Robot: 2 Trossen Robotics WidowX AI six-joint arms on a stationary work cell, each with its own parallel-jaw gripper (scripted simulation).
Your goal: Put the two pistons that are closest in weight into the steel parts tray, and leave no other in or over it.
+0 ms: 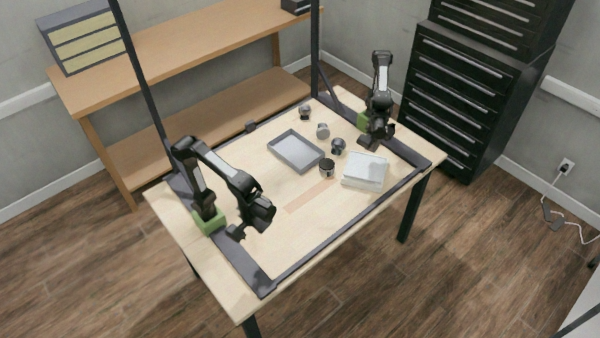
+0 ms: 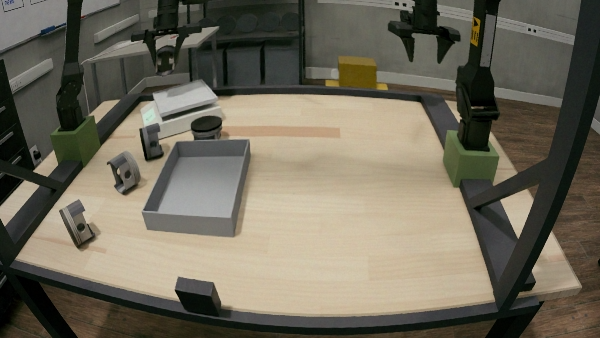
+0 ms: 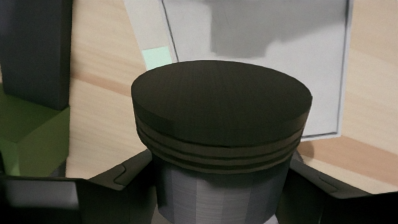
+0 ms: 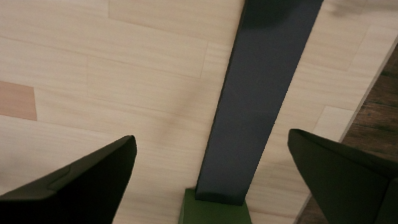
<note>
In view: my left gripper (image 2: pixel 164 64), my right gripper (image 2: pixel 425 62), a steel parts tray (image 2: pixel 199 178) and a white scale (image 2: pixel 179 122).
The steel parts tray shows as well in image 1 (image 1: pixel 300 154). The white scale is seen too in image 1 (image 1: pixel 345 180) and in image 3 (image 3: pixel 149 31). My left gripper shows as well in image 3 (image 3: pixel 213 152). Image 4 does not show the steel parts tray: it is out of frame. Image 4 misses the white scale: it is out of frame.
</note>
